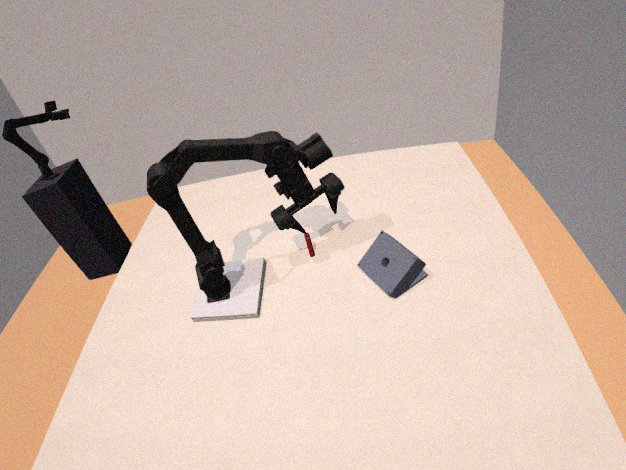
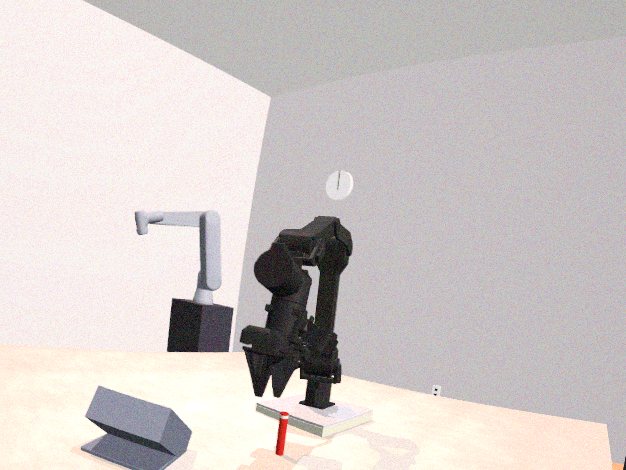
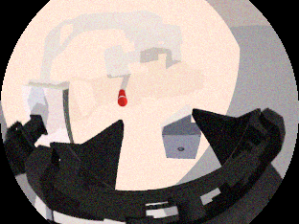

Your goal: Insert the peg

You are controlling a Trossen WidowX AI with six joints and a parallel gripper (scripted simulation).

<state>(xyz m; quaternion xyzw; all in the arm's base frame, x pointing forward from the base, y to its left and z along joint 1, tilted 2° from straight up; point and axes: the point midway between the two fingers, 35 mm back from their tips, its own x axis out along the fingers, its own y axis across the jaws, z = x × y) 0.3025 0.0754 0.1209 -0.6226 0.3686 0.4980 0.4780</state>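
Right now my gripper tip is 60 mm above the red peg, 40 mm past it and 10 mm to the right of it. From my gripper tip the other things lie so: grey sloped panel: 150 mm ahead, 130 mm to the right, 70 mm below.
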